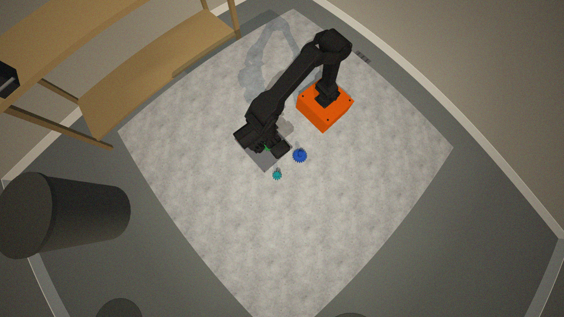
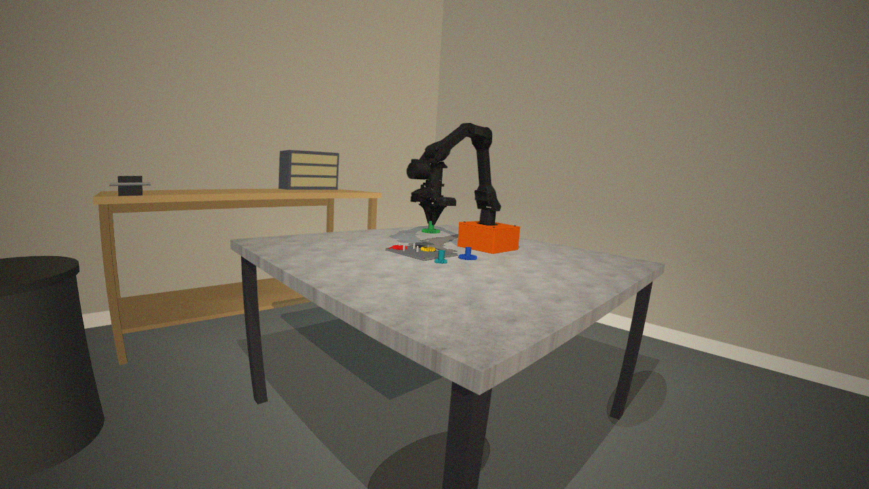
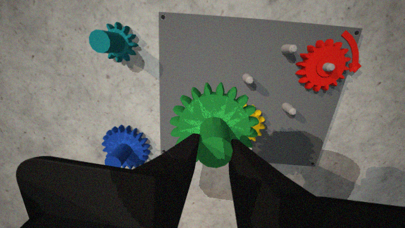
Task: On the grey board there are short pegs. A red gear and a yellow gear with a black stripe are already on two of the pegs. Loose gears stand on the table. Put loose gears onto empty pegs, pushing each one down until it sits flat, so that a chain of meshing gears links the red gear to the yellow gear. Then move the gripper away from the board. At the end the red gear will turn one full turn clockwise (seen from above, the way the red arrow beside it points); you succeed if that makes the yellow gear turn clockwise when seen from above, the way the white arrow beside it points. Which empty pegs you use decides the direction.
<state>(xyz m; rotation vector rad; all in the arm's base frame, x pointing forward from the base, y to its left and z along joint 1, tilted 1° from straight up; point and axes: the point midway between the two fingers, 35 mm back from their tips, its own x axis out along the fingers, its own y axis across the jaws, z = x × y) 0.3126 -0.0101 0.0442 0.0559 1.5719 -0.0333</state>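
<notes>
Now: the red gear 5 cm ahead of my gripper tip, 11 cm to the right of it and 10 cm below it. The rest, counted from my gripper tip: teal gear: 5 cm ahead, 11 cm to the left, 10 cm below; then green gear: 1 cm below; then yellow gear: 3 cm behind, 4 cm to the right, 9 cm below.
</notes>
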